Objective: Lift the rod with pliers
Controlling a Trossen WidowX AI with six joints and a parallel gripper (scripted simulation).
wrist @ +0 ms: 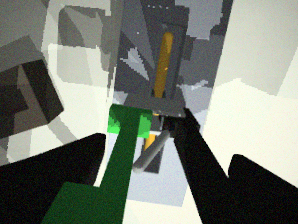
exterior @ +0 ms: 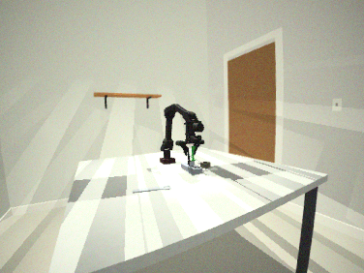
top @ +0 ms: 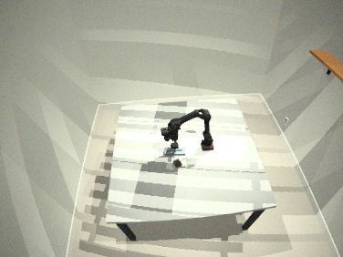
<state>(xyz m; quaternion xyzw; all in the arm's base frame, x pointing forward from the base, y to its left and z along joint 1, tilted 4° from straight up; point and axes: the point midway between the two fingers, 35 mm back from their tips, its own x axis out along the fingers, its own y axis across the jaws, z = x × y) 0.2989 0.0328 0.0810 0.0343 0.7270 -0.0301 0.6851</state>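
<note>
Now: gripper tip 20 mm to the left of the black handle. From my gripper tip the other things lie so: grey channel block: 80 mm below; brown holster: 130 mm to the left, 90 mm below, 10 mm behind; orange rod: 90 mm below, 10 mm to the left.
</note>
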